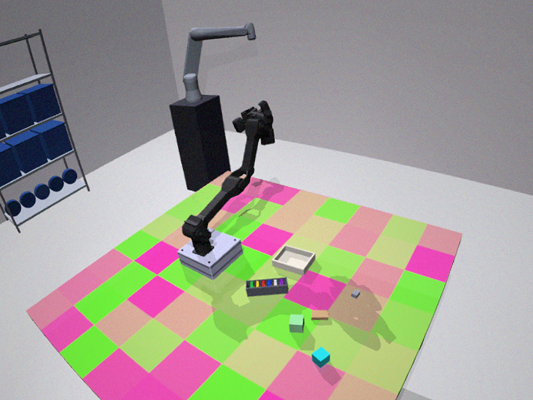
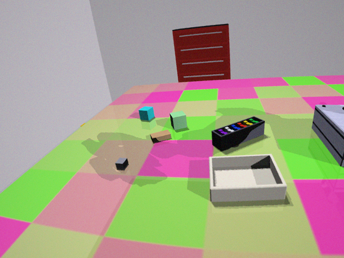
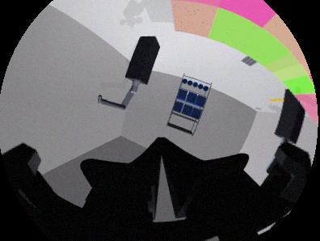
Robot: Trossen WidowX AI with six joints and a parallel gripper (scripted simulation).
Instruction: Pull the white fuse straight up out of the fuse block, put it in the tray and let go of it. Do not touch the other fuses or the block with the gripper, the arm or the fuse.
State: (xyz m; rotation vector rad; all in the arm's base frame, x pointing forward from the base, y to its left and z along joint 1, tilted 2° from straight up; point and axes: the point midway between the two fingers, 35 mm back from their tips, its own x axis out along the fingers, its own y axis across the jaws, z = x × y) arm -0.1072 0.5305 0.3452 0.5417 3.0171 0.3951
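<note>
The white fuse lies 54 cm to the right of my gripper tip, 47 cm ahead of it and 39 cm below it. From my gripper tip the other things lie so: blue fuse (55 cm to the right, 46 cm ahead, 39 cm below); then purple fuse (53 cm to the right, 49 cm ahead, 39 cm below); then white tray (46 cm ahead, 41 cm below, 38 cm to the right).
</note>
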